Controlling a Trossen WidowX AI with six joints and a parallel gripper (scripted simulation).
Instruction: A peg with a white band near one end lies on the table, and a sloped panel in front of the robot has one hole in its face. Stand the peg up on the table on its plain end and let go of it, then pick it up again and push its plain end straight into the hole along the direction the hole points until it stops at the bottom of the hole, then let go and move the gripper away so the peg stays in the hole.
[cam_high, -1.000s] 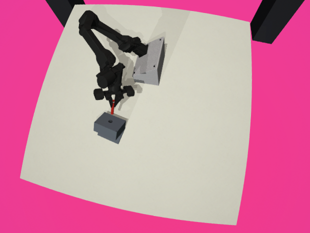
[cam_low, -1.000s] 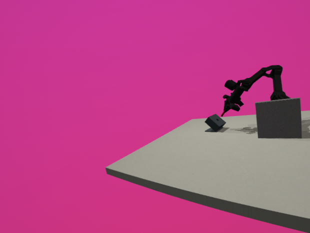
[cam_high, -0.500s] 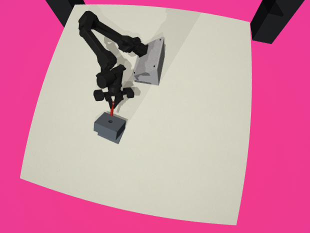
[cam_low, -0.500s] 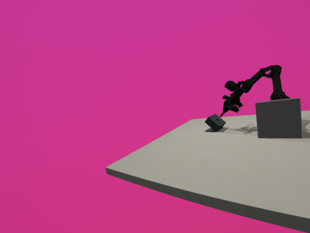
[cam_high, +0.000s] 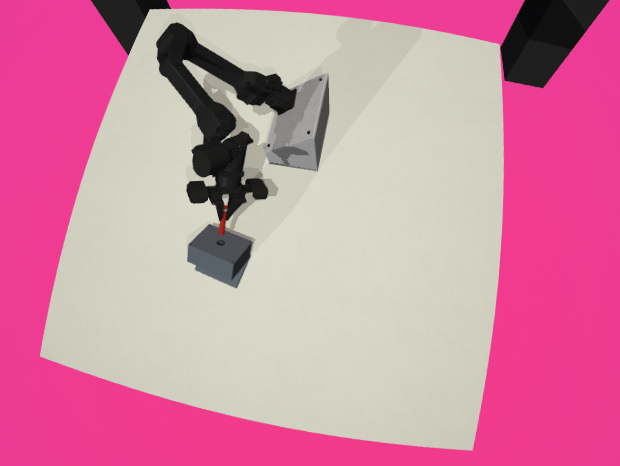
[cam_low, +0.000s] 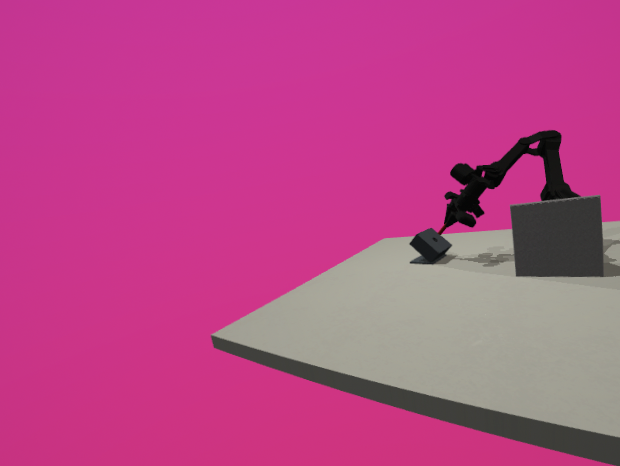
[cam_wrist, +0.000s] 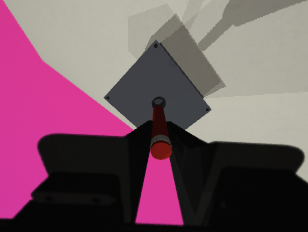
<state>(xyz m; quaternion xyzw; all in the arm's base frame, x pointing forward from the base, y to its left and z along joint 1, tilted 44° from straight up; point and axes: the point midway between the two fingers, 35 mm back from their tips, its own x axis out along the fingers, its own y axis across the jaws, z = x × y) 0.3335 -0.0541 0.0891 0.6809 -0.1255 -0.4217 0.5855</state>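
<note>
Now: gripper tip 7 cm short of the dark sloped panel, 7 cm above it and 2 cm to the left of it. From my gripper tip the other things lie so: red peg 1 cm behind, 1 cm above.
</note>
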